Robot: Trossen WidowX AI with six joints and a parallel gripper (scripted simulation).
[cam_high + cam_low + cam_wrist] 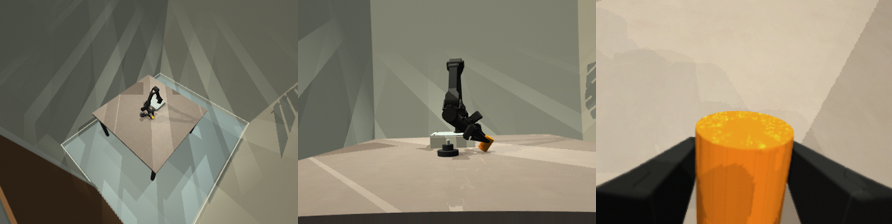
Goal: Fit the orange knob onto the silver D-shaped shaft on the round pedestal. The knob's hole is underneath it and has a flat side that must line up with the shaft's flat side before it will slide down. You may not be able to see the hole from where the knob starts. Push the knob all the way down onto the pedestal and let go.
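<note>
Right now the orange knob is 10 mm to the right of my gripper tip. Also, from my gripper tip: round pedestal 10 mm ahead, 180 mm to the right, 10 mm below.
</note>
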